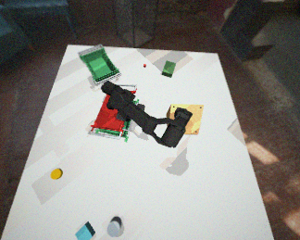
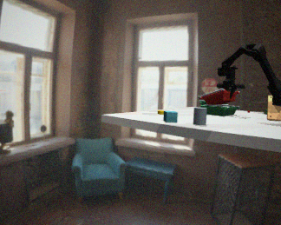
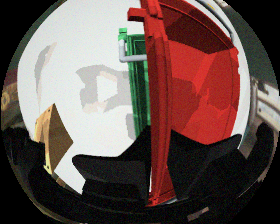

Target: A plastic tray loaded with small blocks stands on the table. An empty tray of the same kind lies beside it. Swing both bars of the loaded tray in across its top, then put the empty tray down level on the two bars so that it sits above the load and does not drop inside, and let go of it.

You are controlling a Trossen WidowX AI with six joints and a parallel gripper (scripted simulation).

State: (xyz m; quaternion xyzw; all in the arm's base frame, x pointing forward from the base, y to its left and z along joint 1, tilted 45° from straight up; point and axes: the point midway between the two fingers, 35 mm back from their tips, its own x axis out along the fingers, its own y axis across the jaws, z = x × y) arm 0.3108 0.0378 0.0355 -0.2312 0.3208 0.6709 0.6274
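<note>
My gripper tip is 70 mm short of the red tray, 10 mm to the left of it and 10 mm below it. From my gripper tip the other things lie so: yellow disc (360 mm to the left, 310 mm ahead, 100 mm below); green block (460 mm to the right, 230 mm behind, 90 mm below); grey cylinder (530 mm to the left, 80 mm below, 40 mm behind).
</note>
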